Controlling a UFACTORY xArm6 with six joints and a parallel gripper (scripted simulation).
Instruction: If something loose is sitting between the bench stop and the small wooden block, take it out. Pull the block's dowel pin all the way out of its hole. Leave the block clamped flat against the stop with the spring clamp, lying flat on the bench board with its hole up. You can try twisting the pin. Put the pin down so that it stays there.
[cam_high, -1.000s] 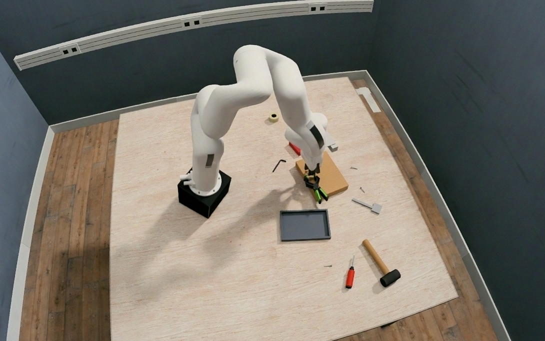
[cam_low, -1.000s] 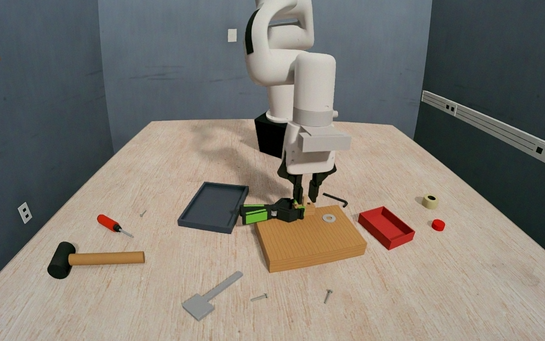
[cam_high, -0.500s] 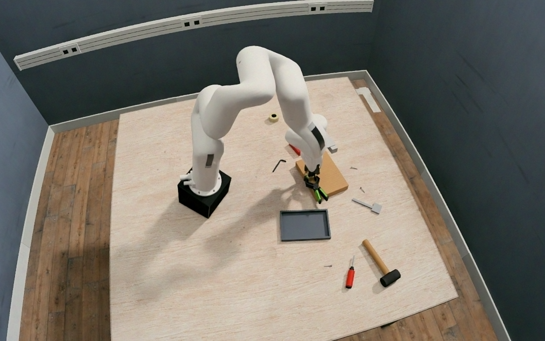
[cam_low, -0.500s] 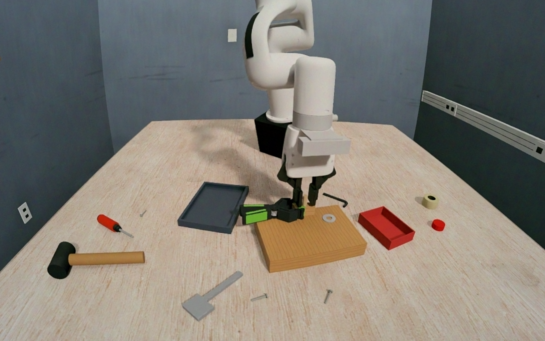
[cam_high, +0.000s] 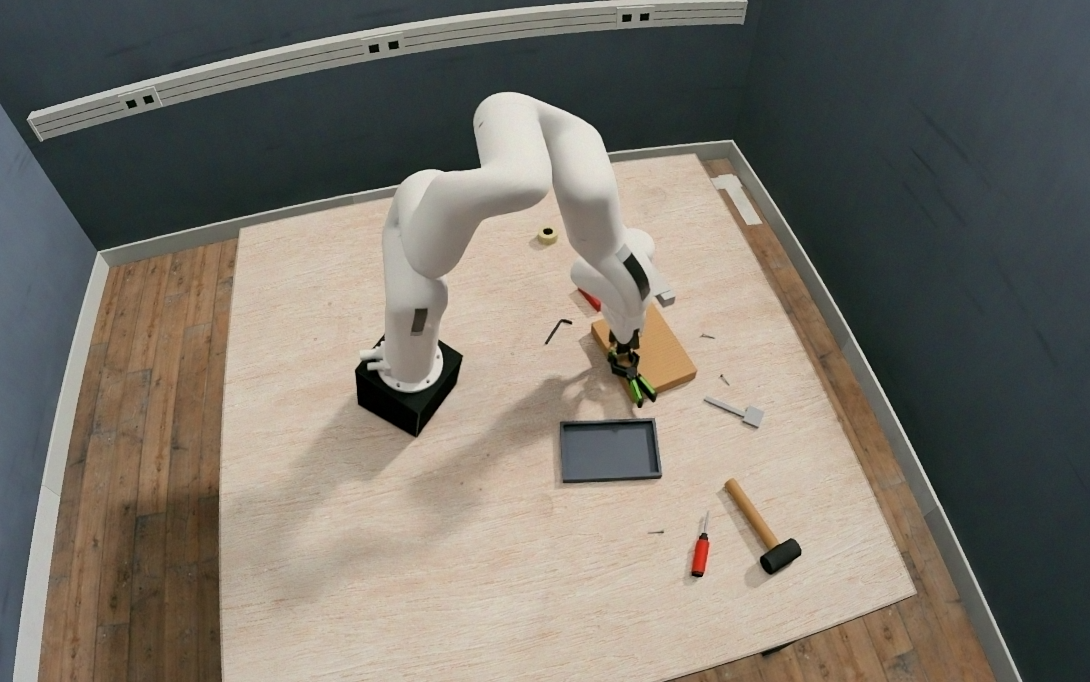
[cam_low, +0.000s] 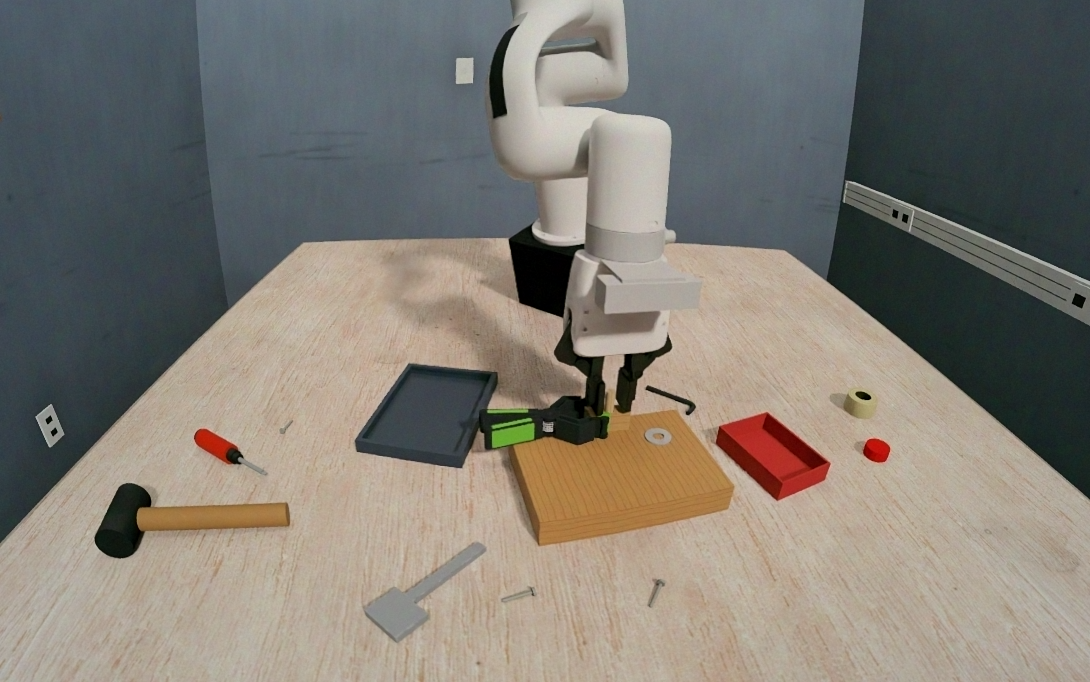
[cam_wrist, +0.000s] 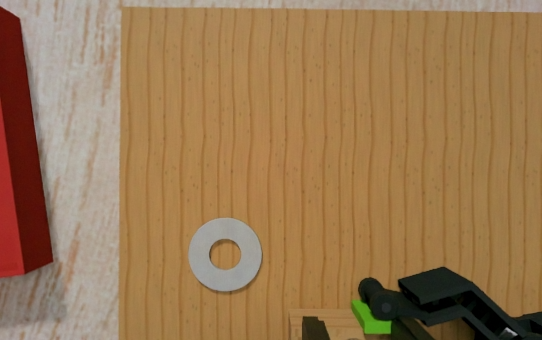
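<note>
Now: the dowel pin 20 mm below my hand. From my hand the other things lie so: small wooden block (40 mm below); then hex key (120 mm to the left, 90 mm behind, 80 mm below); then washer (50 mm to the left, 50 mm below, 20 mm ahead).
</note>
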